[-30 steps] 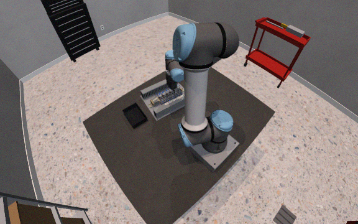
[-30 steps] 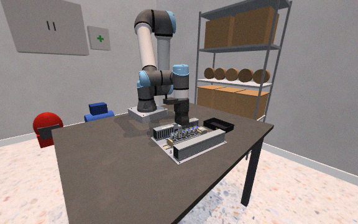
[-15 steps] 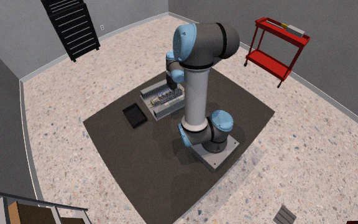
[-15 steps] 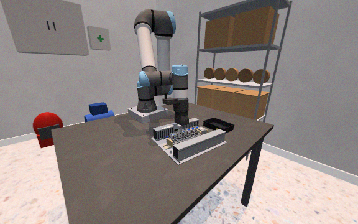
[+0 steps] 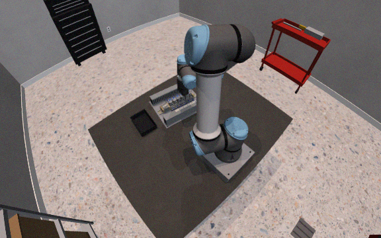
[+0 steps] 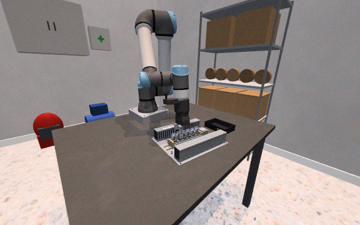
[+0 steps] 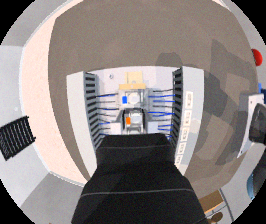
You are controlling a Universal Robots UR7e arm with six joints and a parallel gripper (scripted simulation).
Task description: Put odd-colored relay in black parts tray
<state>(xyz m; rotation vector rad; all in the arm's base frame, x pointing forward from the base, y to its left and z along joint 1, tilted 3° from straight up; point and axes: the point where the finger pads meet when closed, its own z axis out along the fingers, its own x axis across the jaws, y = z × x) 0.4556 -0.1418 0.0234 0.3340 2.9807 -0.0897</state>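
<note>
The relay is 1 cm below my hand. Also, from my hand: black parts tray: 33 cm to the left, 6 cm ahead, 4 cm below; then relay panel: 6 cm to the left, 3 cm below, 2 cm ahead.
</note>
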